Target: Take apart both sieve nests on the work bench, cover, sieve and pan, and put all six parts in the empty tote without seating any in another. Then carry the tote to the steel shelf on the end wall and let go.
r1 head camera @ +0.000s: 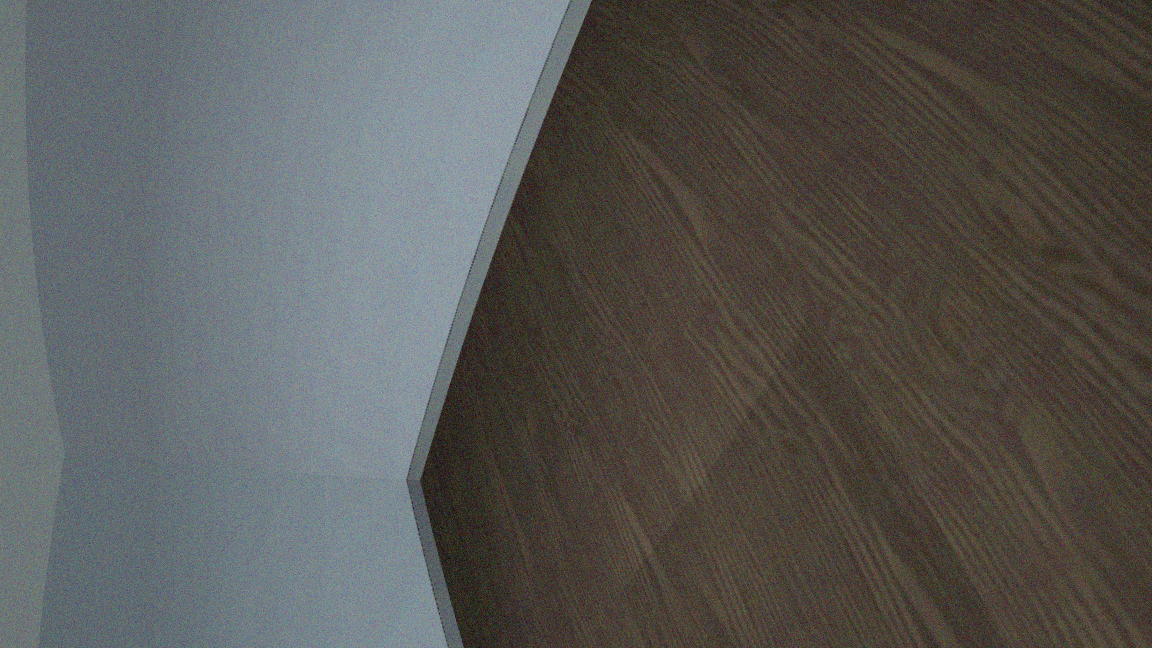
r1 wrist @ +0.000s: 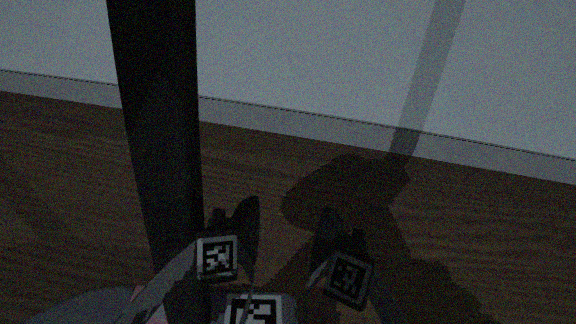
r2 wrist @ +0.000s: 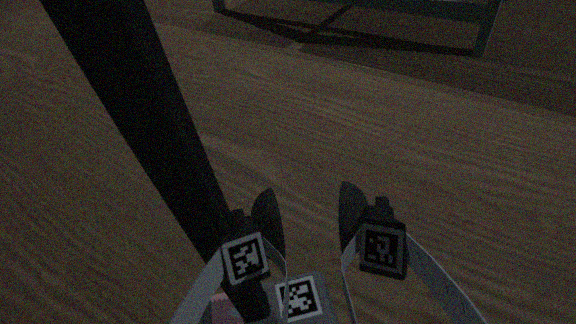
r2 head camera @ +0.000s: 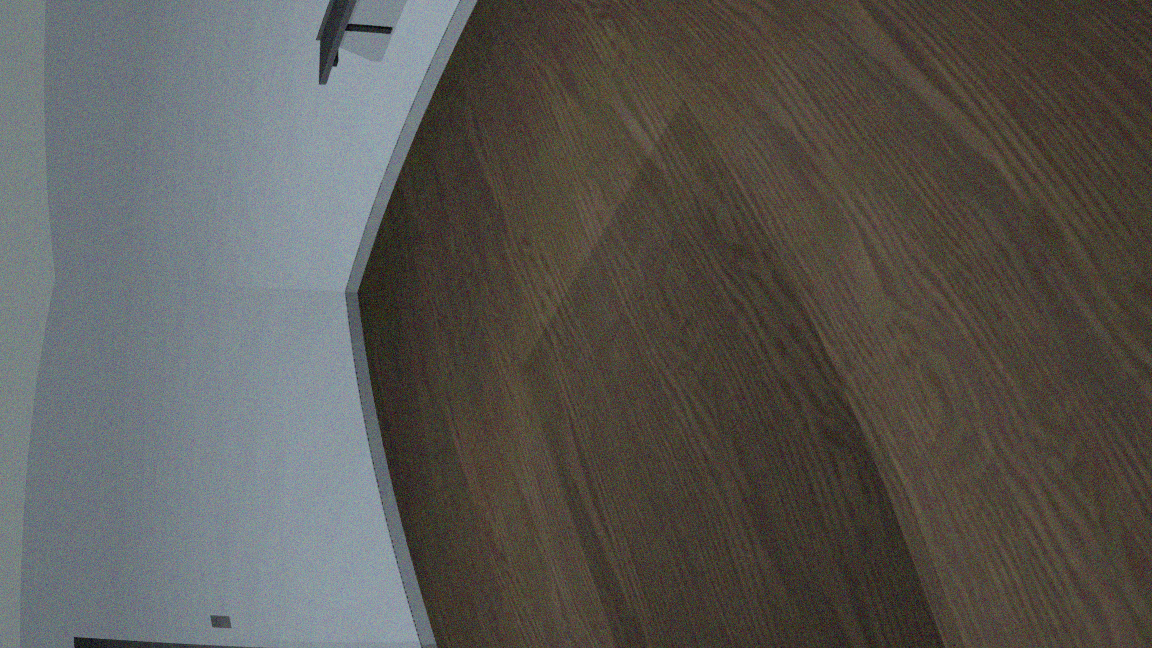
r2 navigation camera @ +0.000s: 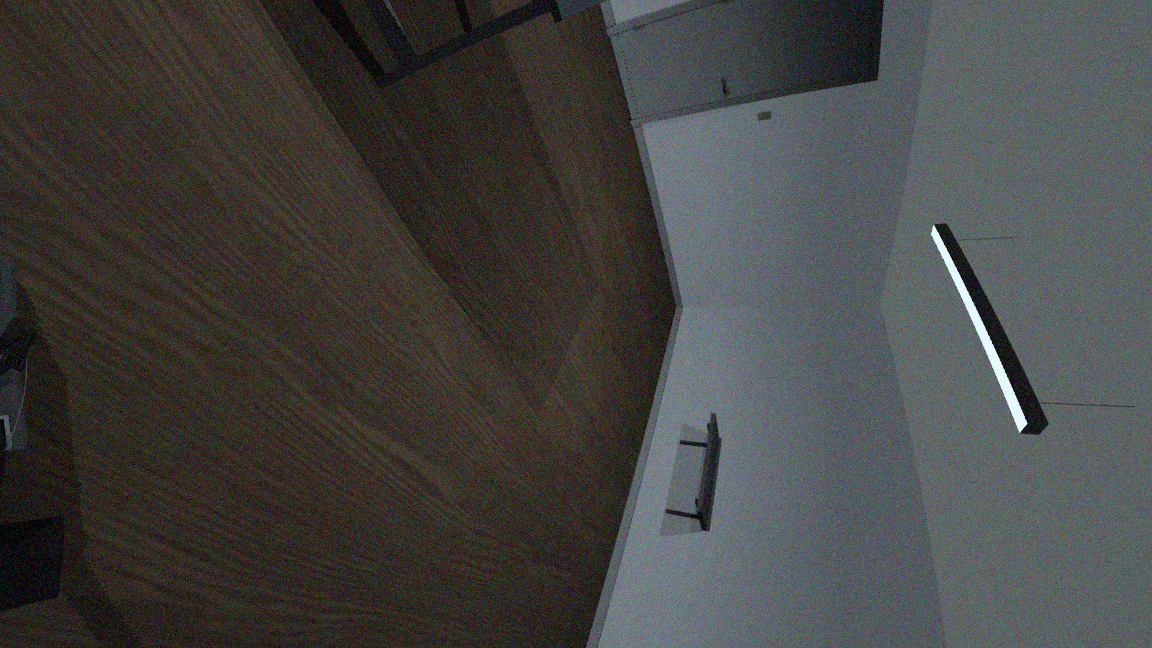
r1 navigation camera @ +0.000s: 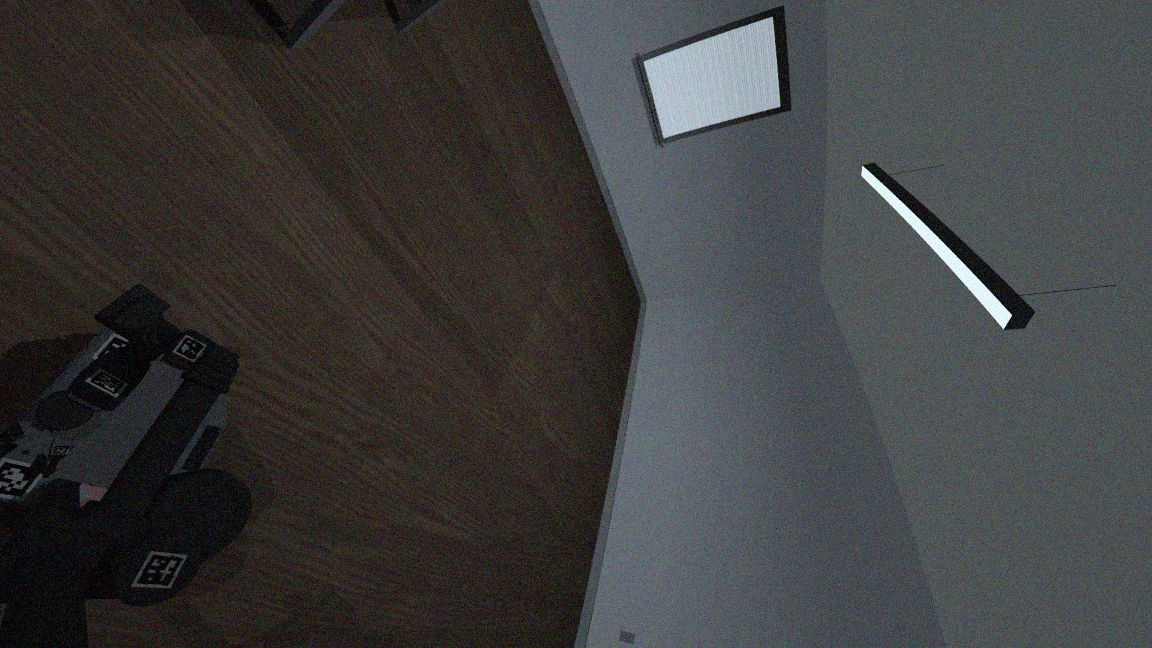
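Observation:
The r1 gripper (r1 wrist: pixel 287 235) is open, its two fingers apart above the wood floor near a wall, with nothing between them. The r2 gripper (r2 wrist: pixel 311 217) is open and empty above the floor, short of a dark metal frame (r2 wrist: pixel 487 30) at the top of its wrist view. A grey shelf (r2 head camera: pixel 332 44) (r2 navigation camera: pixel 709 475) on two brackets is fixed to a wall, at the top of the r2 head view and right of centre in the r2 navigation view. The sieve nests, their covers and pans, and the tote do not show in these views.
Dark frame legs (r1 navigation camera: pixel 312 24) (r2 navigation camera: pixel 483 32) stand on the floor at the top of both navigation views. A grey door (r2 navigation camera: pixel 684 72) is in the wall beyond. A bright window panel (r1 navigation camera: pixel 716 76) and ceiling lamps (r1 navigation camera: pixel 938 241) (r2 navigation camera: pixel 986 330) also show. Walls meet in corners ahead.

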